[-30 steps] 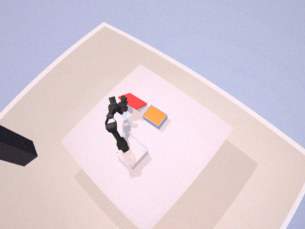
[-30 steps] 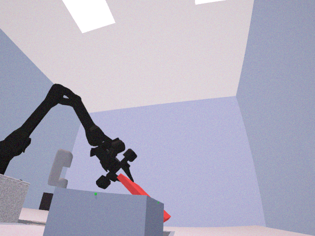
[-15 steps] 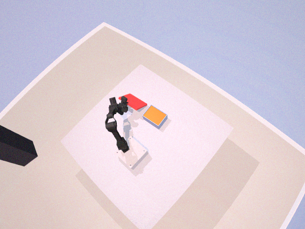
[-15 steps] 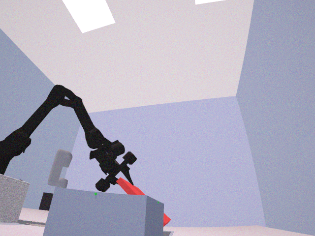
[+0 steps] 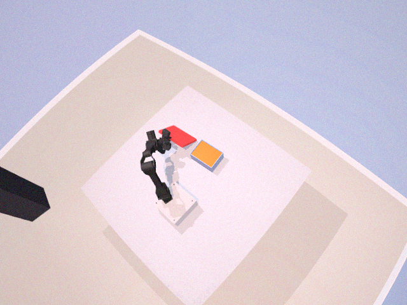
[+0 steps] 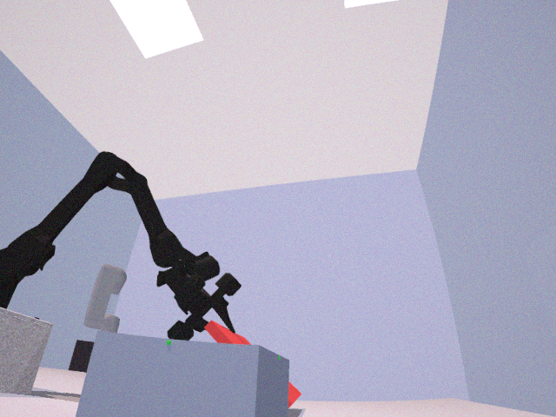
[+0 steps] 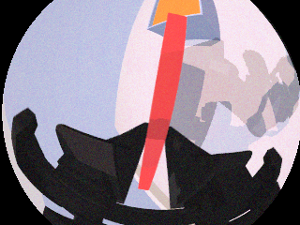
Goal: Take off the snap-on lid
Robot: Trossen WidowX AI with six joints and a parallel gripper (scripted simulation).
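Now: the red lid 60 mm ahead of my gripper tip, 20 mm to the left of it and 50 mm below it. Round my gripper tip: storage box 140 mm ahead, 240 mm to the right, 100 mm below.
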